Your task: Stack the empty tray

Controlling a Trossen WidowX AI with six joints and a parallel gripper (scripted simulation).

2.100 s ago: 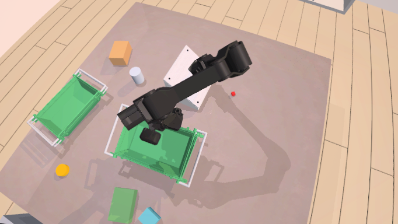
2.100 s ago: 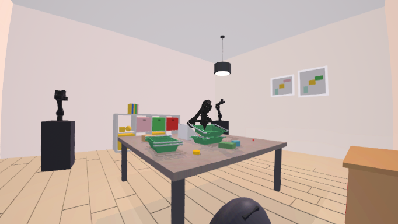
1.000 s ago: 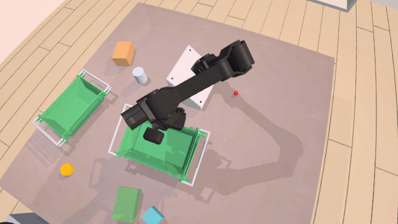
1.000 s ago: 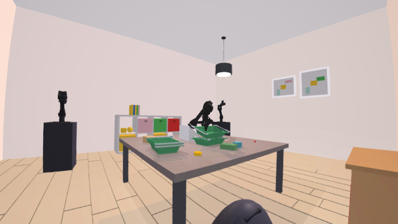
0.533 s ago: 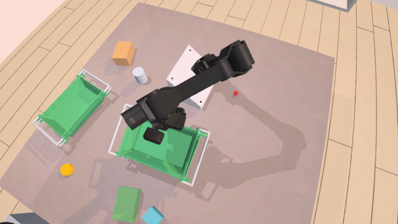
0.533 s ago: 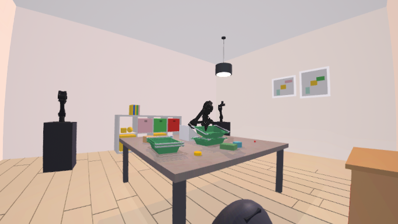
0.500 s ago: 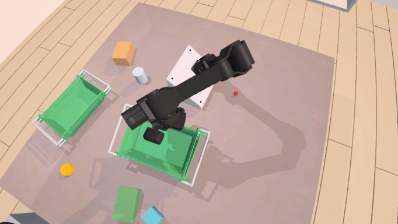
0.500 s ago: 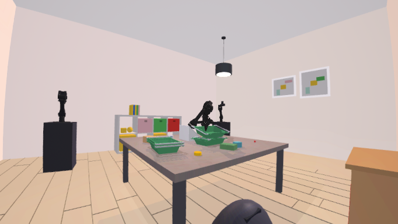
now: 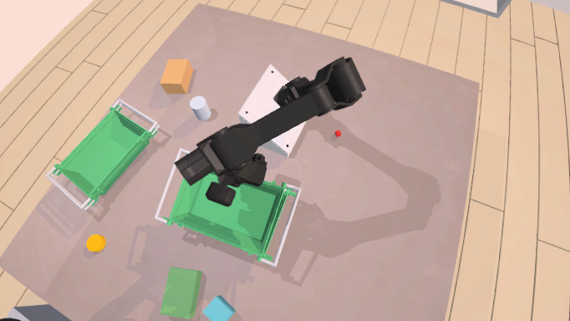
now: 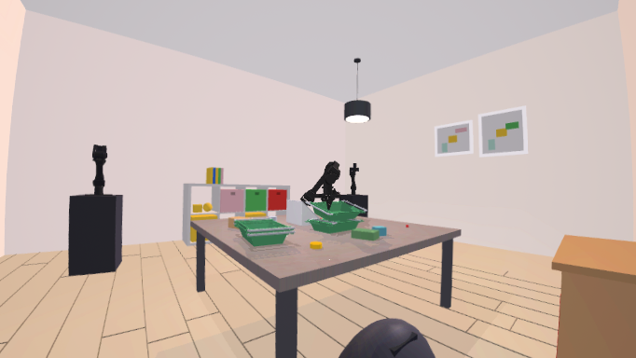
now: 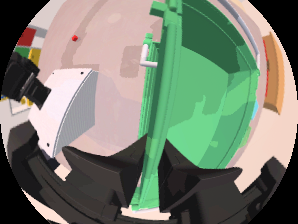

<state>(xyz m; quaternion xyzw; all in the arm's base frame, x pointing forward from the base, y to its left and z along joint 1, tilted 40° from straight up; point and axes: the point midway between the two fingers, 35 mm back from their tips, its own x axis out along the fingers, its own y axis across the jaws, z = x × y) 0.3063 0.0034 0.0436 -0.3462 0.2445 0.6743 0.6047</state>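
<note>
Now: gripper tip 80 mm short of the green tray, 10 mm to the right of it and 10 mm below it. Also, from my gripper tip: grey cylinder (300 mm to the right, 170 mm behind, 80 mm below); blue cube (310 mm ahead, 120 mm to the left, 90 mm below); green block (330 mm ahead, 90 mm below, 10 mm to the left).
</note>
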